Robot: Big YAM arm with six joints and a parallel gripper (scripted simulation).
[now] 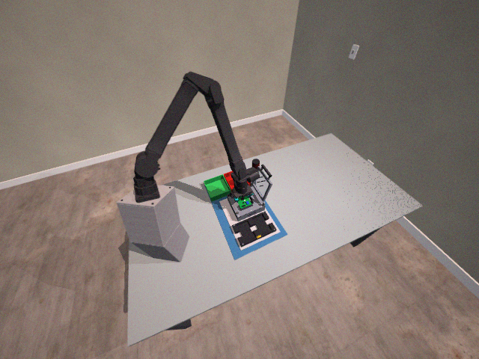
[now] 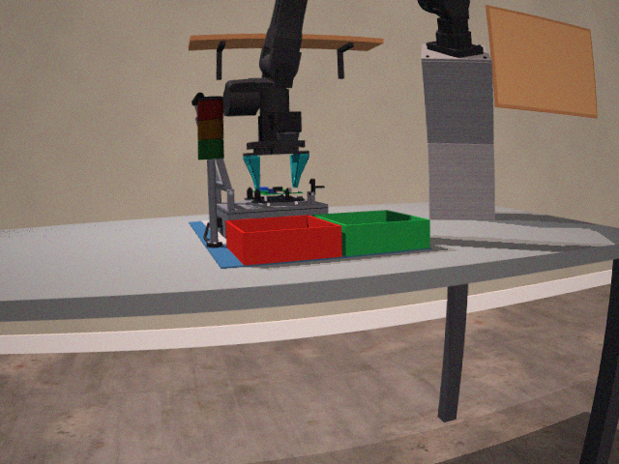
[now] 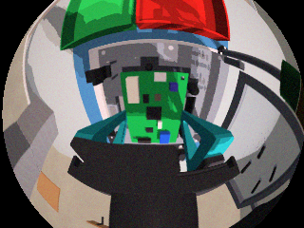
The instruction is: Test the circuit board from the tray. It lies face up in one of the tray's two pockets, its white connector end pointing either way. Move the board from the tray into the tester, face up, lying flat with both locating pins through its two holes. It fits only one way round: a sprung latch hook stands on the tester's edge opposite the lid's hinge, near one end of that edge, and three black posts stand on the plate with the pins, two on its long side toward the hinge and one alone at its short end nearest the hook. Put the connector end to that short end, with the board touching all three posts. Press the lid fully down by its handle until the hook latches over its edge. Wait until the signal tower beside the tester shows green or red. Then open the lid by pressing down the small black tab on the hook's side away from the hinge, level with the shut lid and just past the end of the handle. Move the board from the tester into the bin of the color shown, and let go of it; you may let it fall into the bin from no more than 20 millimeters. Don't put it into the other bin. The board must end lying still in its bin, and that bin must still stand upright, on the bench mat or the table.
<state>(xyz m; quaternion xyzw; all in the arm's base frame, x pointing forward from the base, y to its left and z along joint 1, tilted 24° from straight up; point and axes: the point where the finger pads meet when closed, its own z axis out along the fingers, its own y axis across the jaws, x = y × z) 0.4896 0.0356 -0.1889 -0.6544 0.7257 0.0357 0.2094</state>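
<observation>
Right now my hand is right at the green circuit board. From my hand the other things lie so: tester lid 13 cm ahead, 10 cm above, 1 cm to the right; tester plate 2 cm below, 1 cm to the left, 1 cm ahead; latch hook 6 cm to the left, 6 cm behind.
</observation>
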